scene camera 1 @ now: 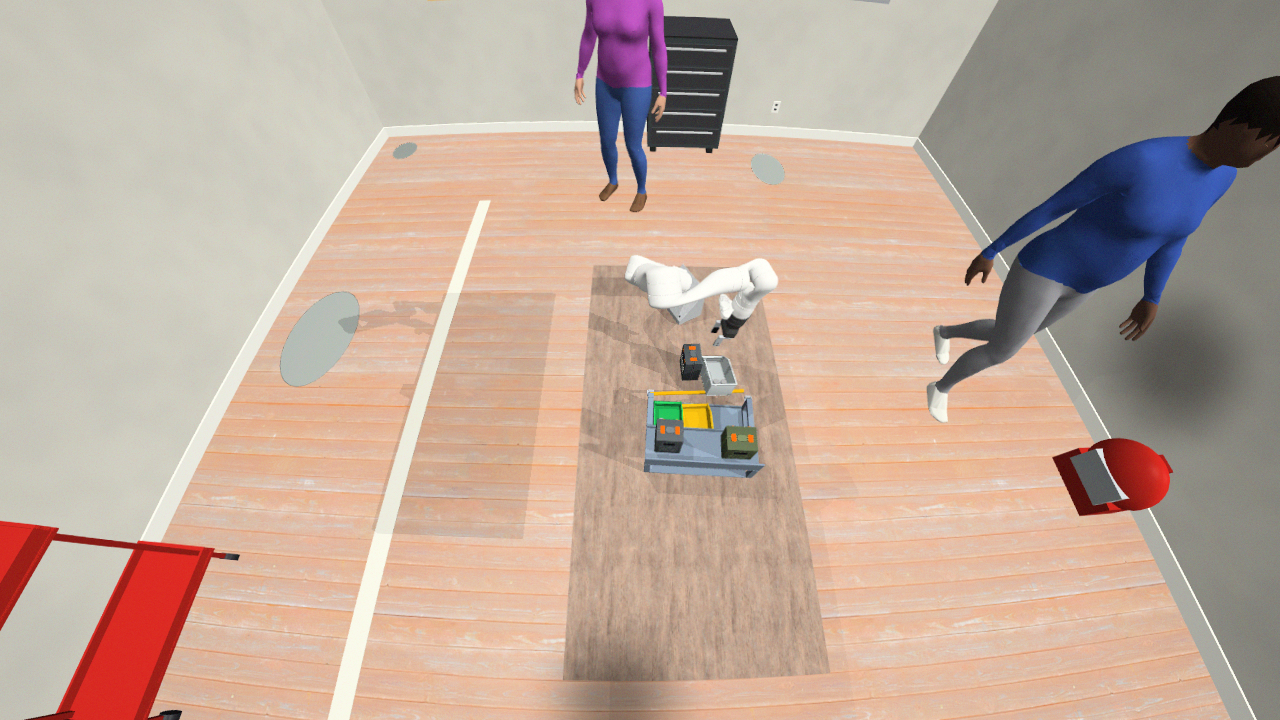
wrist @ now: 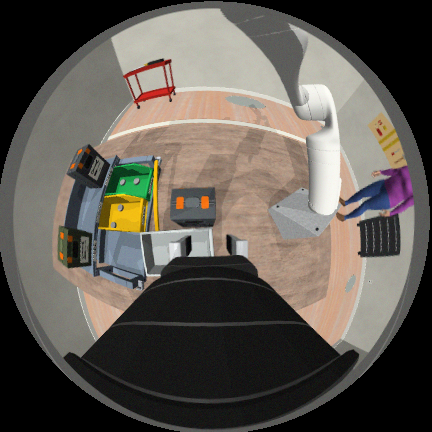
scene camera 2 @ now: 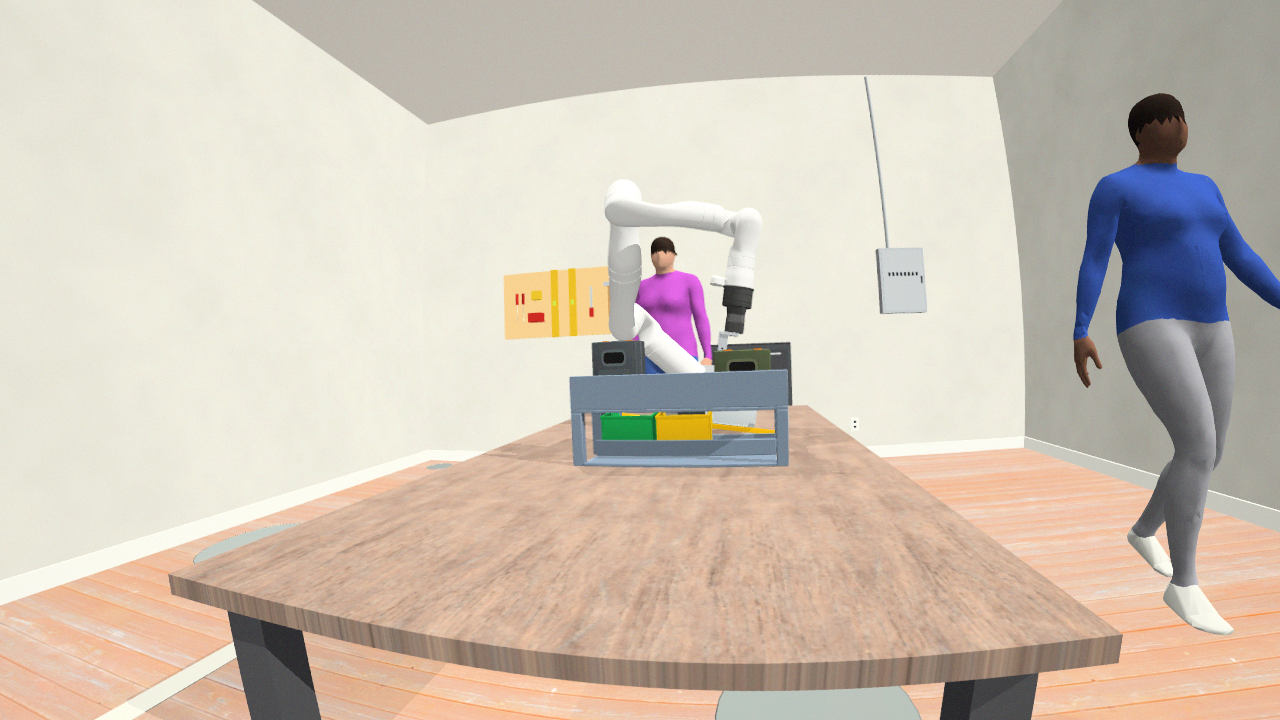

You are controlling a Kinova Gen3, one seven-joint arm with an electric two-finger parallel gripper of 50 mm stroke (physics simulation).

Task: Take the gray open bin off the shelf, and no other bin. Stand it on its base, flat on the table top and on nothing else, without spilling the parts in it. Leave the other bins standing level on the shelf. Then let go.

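Frame: origin at the arm's base, x ahead, y left, z up, level; metres.
Seen in the pictures: gripper, fingertip midpoint: (scene camera 1: pixel 714 338) (wrist: pixel 208 242); arm's base at its link origin: (scene camera 1: pixel 682 282) (wrist: pixel 320 205).
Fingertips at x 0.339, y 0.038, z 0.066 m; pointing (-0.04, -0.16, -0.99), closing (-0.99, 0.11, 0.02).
Observation:
Pixels of each thing's top centre, then the offset from my fingertips to it. "spot": a spot on its surface instead.
- green bin at its top centre: (scene camera 2: pixel 635 411) (wrist: pixel 121 178) (scene camera 1: pixel 668 418) 0.242 m ahead, 0.213 m right, 0.101 m down
- yellow bin at its top centre: (scene camera 2: pixel 685 410) (wrist: pixel 111 211) (scene camera 1: pixel 698 421) 0.268 m ahead, 0.111 m right, 0.101 m down
- shelf at a spot on its surface: (scene camera 2: pixel 680 392) spot: 0.438 m ahead, 0.131 m right, 0.053 m down
- olive toolbox at its top centre: (scene camera 2: pixel 742 349) (scene camera 1: pixel 742 437) (wrist: pixel 60 245) 0.388 m ahead, 0.013 m right, 0.016 m up
The gray open bin (scene camera 1: pixel 718 374) (scene camera 2: pixel 735 418) (wrist: pixel 155 252) is off the shelf and stands in front of its right-hand bay, looking upright. Its shelf-side end overlaps the yellow bar in view; whether its base touches that bar or lies flat on the table is hard to tell. Its contents are mostly hidden or too small to make out. My gripper (scene camera 1: pixel 716 337) (scene camera 2: pixel 723 342) (wrist: pixel 208 242) is open and empty, above the bin's robot-side end and apart from it. The green bin (scene camera 1: pixel 667 411) (scene camera 2: pixel 628 427) (wrist: pixel 142 175) and yellow bin (scene camera 1: pixel 697 416) (scene camera 2: pixel 684 427) (wrist: pixel 111 206) sit level on the shelf (scene camera 1: pixel 702 445) (scene camera 2: pixel 680 392).
A dark toolbox (scene camera 1: pixel 690 360) (wrist: pixel 193 215) stands close beside the gray bin. A dark toolbox (scene camera 1: pixel 668 436) (scene camera 2: pixel 617 358) and an olive toolbox (scene camera 1: pixel 740 443) (scene camera 2: pixel 742 360) stand on the shelf top. The yellow bar (scene camera 1: pixel 671 393) (wrist: pixel 156 190) crosses the shelf front, slanting in scene camera 2.

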